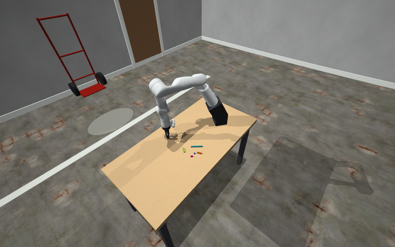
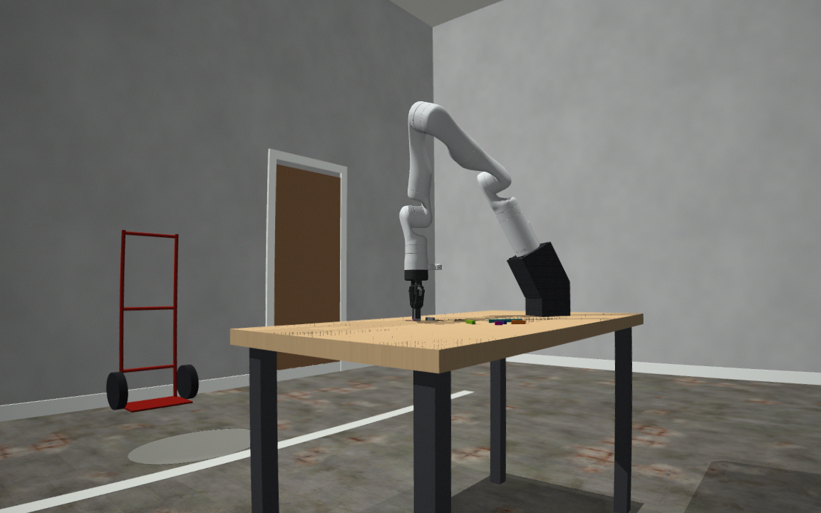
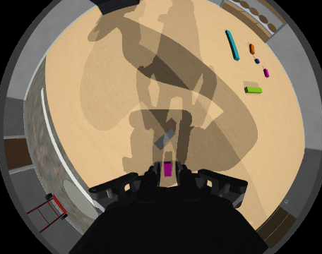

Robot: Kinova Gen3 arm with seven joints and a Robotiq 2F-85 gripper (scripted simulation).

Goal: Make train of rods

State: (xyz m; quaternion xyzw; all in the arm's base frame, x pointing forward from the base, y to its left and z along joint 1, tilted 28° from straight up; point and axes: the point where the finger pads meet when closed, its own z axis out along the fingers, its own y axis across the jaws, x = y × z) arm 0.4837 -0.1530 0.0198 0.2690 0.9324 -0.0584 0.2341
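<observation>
Right now the grey rod is 4 cm behind my hand, 2 cm to the left of it and 2 cm below it. The rest, counted from my hand: turquoise rod 10 cm behind, 27 cm to the left, 2 cm below; then lime rod 21 cm to the left, 2 cm below; then blue rod 4 cm behind, 30 cm to the left, 2 cm below.
</observation>
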